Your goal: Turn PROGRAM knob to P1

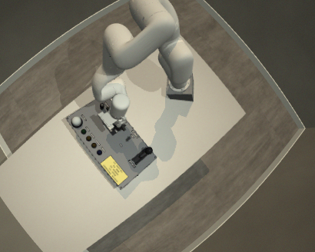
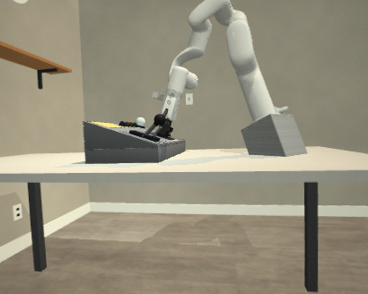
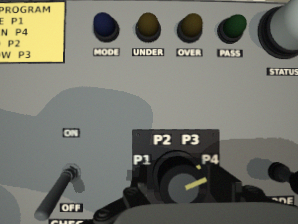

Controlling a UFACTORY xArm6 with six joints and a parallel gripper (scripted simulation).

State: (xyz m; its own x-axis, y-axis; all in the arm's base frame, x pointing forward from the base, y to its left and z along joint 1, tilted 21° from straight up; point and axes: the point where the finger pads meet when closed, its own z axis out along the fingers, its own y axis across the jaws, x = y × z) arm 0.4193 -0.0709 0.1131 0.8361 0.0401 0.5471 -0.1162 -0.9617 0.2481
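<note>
The grey sloped console lies 60 mm to the left of my hand, 40 mm ahead of it and 30 mm below it. The rest, counted from my hand: check toggle 120 mm to the left, 10 mm below, 10 mm ahead; black lever 240 mm to the left, 10 mm ahead, 10 mm above; mode knob 120 mm to the right, 10 mm behind.
</note>
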